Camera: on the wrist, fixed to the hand. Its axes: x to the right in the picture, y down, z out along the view.
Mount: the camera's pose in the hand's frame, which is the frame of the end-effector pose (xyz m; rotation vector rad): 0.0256 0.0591 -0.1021 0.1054 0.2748 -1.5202
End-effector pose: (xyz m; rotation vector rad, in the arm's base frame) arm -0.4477 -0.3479 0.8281 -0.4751 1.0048 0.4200
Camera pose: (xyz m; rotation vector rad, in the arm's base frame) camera -0.5385 -0.3534 0.7488 -1.0552 0.6668 -1.0722
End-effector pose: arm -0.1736 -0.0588 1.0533 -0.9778 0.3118 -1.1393
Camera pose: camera -0.1934 -0.1267 0.9554 -0.8973 -0.3932 -2.6345
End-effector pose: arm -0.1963 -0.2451 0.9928 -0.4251 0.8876 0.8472
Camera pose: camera -0.2855 -0.2626 0.9134 -0.9363 0.5950 -0.6631
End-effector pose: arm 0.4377 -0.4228 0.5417 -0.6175 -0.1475 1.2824
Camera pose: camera 0.4396 -0.4258 0.4210 -0.3906 -0.2449 -0.2624
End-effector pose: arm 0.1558 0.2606 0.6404 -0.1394 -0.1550 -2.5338
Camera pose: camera 0.1617 0.1835 0.5477 -0.3357 0.2150 2.2106
